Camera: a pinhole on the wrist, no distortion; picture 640 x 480 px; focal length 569.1 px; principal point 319.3 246.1 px. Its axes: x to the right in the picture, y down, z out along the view. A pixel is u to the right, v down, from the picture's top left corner.
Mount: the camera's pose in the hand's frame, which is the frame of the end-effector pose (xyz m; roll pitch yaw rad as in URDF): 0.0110 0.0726 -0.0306 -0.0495 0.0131 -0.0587
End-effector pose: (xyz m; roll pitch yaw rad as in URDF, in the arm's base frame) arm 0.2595 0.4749 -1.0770 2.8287 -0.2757 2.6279
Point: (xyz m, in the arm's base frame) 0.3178 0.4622 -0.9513
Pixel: behind the camera
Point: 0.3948 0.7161 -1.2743
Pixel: 176.7 459.9
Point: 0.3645 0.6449 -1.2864
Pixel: 153.4 321.6
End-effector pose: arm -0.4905 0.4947 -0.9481 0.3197 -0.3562 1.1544
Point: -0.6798 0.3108 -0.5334
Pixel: 180.1 423.2
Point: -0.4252 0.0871 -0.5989
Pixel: 85.4 44.0
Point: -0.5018 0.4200 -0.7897
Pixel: 249.4 108.9
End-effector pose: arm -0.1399 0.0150 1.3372 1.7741 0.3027 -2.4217
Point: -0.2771 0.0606 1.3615
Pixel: 515.7 216.6
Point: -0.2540 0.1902 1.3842
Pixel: 176.4 221.2
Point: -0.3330 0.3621 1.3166
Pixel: 199.2 159.3
